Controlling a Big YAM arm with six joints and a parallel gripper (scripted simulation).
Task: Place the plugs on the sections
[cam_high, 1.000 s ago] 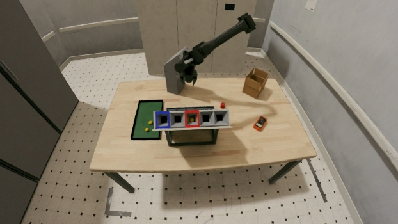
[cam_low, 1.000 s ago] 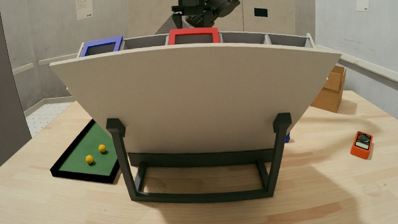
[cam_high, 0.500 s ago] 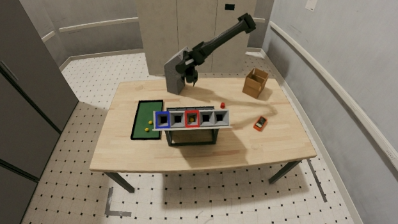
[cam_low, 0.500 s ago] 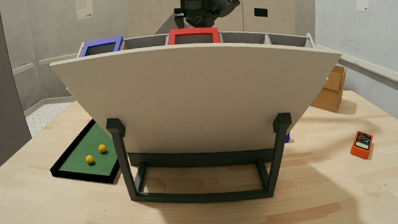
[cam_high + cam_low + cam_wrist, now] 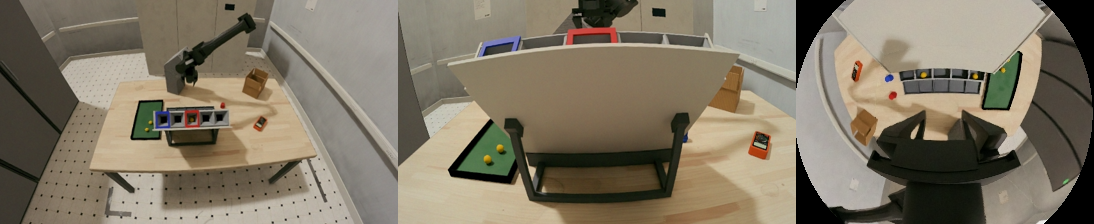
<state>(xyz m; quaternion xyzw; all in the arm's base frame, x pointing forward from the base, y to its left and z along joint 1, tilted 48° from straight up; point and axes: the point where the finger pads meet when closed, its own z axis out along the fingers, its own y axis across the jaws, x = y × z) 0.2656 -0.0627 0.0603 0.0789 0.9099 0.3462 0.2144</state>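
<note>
Now: hand 32 cm to the left of the green tray, 30 cm above it and 2 cm short of it. The rest, counted from my hand: stand leg: 26 cm ahead, 21 cm below, 15 cm to the right; pale cover: 14 cm ahead, 10 cm below, 1 cm to the left; blue plug: 29 cm below, 27 cm to the left, 2 cm ahead.
</note>
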